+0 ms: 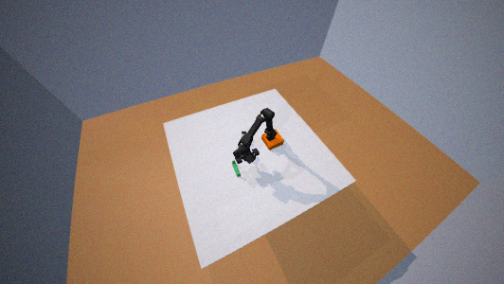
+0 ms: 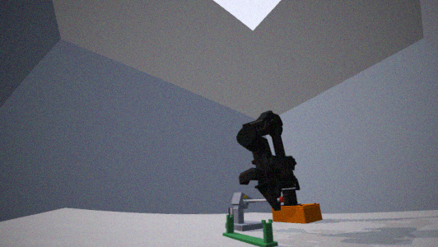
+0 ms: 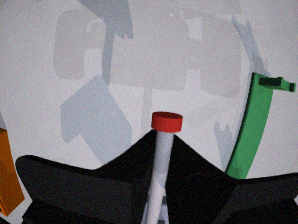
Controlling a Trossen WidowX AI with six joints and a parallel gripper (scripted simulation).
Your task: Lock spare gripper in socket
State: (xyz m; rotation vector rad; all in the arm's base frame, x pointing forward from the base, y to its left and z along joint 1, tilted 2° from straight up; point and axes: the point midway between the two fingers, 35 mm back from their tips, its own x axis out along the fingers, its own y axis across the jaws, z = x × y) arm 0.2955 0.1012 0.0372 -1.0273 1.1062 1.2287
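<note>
My gripper tip is now 100 mm short of the green cradle, 20 mm to the left of it and 30 mm above it. From my gripper tip the other things lie so: grey mount: 20 mm behind, 130 mm to the right; spare gripper: 100 mm behind, 250 mm to the right, 30 mm below.
</note>
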